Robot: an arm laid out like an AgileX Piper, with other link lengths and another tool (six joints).
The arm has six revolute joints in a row. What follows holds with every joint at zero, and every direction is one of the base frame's. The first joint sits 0.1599 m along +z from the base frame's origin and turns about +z. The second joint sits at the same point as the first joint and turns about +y. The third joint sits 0.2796 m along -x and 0.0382 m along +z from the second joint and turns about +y. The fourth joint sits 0.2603 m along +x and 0.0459 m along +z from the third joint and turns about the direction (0.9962, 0, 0.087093). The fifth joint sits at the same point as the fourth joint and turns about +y. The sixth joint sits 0.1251 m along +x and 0.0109 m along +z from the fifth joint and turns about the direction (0.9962, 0, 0.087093). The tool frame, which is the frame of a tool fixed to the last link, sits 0.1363 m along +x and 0.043 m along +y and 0.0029 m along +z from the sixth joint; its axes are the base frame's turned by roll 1.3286, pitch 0.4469 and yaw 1.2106 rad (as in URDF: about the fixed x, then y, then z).
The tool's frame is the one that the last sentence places.
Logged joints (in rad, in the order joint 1, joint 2, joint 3, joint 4, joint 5, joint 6), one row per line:
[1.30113, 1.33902, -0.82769, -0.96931, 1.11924, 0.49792]
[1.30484, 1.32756, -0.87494, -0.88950, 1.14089, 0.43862]
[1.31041, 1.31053, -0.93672, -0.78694, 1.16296, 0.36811]
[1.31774, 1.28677, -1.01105, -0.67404, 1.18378, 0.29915]
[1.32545, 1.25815, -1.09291, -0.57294, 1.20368, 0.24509]
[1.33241, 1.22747, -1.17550, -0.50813, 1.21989, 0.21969]
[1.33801, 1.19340, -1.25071, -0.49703, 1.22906, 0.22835]
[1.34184, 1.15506, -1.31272, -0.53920, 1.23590, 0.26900]
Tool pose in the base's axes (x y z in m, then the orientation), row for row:
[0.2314, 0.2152, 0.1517, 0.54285, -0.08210, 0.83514, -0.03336]
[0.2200, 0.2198, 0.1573, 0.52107, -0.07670, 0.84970, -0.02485]
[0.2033, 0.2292, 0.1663, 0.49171, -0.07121, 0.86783, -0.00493]
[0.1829, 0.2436, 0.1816, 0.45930, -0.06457, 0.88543, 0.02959]
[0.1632, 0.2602, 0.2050, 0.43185, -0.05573, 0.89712, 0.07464]
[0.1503, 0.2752, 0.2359, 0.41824, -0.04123, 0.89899, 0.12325]
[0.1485, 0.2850, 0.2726, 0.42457, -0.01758, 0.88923, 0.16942]
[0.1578, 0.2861, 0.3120, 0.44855, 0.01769, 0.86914, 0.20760]
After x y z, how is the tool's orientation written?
As a quaternion, w x y z.
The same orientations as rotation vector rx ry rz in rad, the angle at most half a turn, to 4 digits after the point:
[-0.1949, 1.9828, -0.0792]
[-0.1838, 2.0362, -0.0596]
[-0.1728, 2.1064, -0.0120]
[-0.1590, 2.1802, 0.0729]
[-0.1389, 2.2365, 0.1861]
[-0.1034, 2.2551, 0.3092]
[-0.0440, 2.2242, 0.4238]
[0.0438, 2.1504, 0.5136]

